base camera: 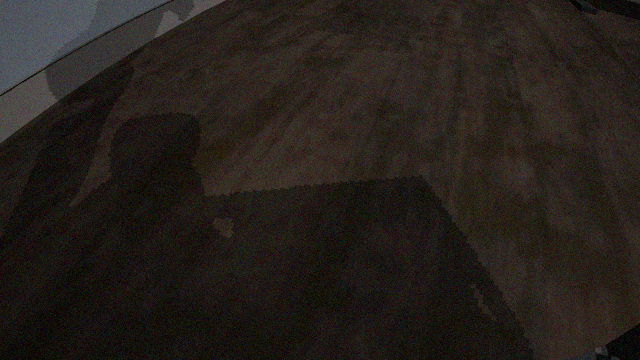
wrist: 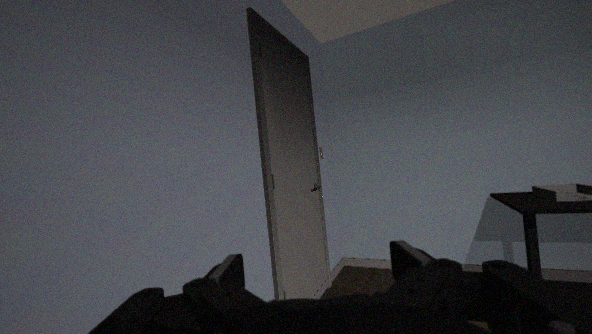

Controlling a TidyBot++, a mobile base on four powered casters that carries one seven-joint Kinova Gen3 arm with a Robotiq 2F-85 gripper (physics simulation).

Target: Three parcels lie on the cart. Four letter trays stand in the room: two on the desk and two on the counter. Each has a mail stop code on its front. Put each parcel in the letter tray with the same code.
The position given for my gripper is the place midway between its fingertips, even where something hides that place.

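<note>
I can see my gripper point(wrist: 316, 264) here. In the same picture there is also a door point(wrist: 290, 163).
</note>
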